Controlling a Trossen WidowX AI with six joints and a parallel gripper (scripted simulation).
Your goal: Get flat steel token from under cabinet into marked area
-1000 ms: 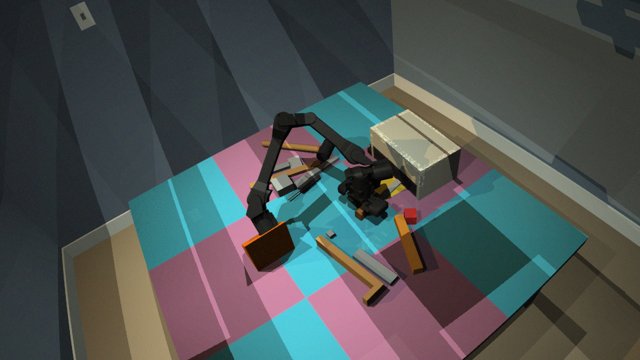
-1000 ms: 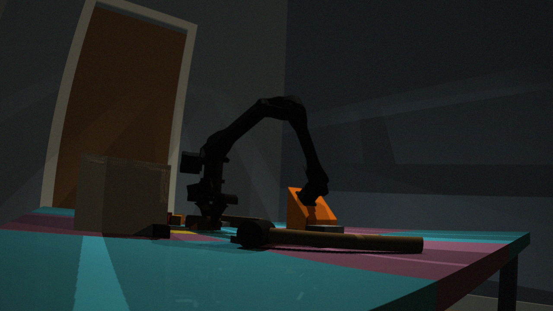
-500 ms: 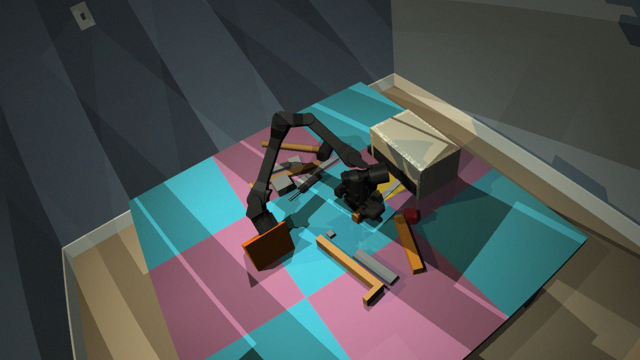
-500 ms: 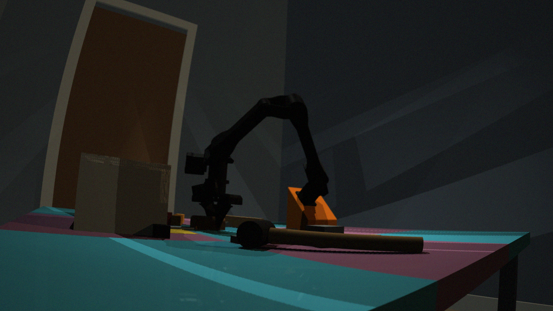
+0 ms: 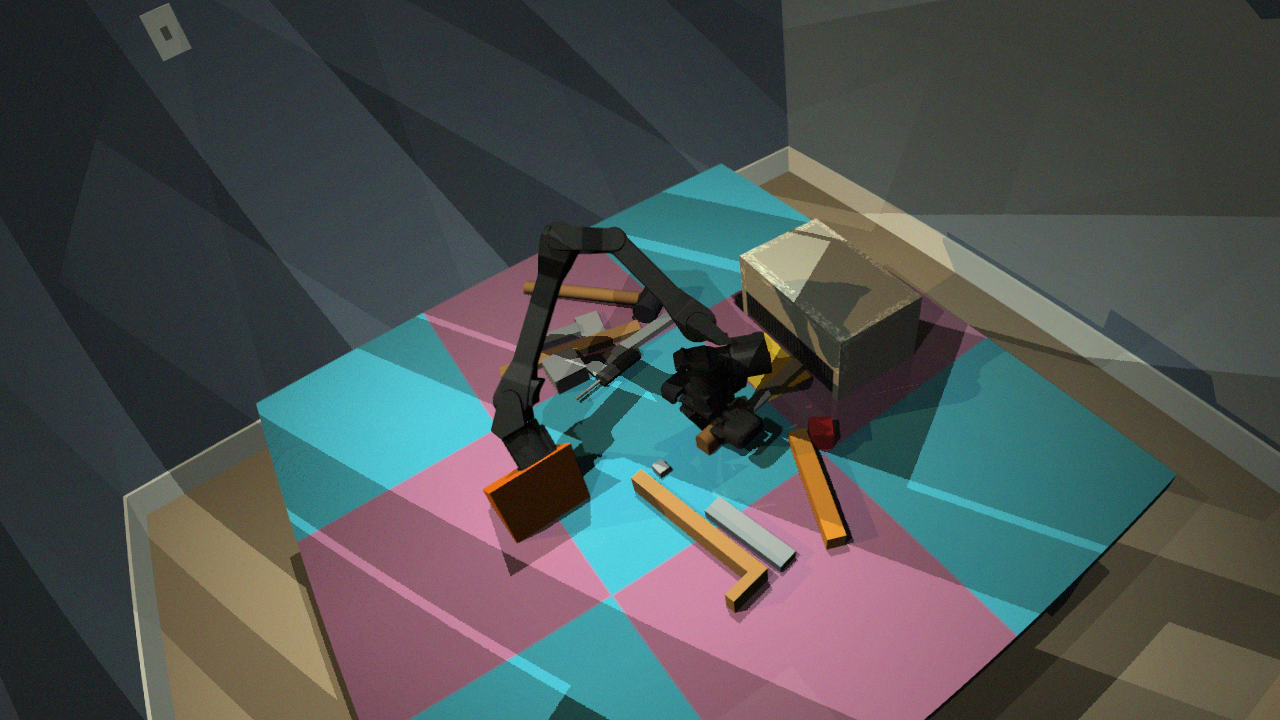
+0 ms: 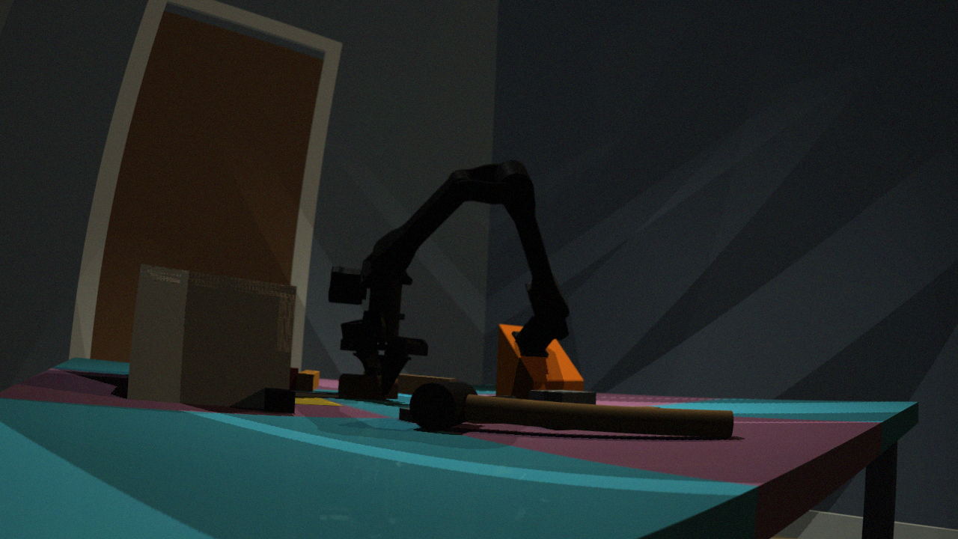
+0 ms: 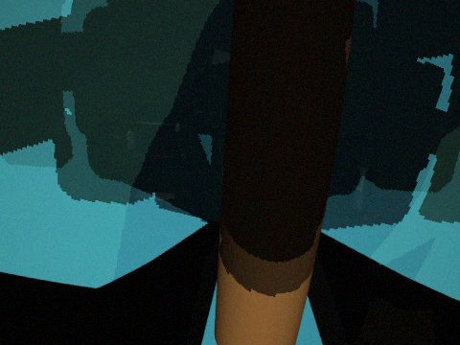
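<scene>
Right now my gripper tip is 11 cm past the small grey cube and 1 cm to the right of it. Round my gripper tip: orange bar 20 cm to the right, 6 cm ahead, 1 cm above; then grey bar 19 cm to the right, 8 cm behind; then red cube 14 cm ahead, 12 cm to the right, 1 cm above.
</scene>
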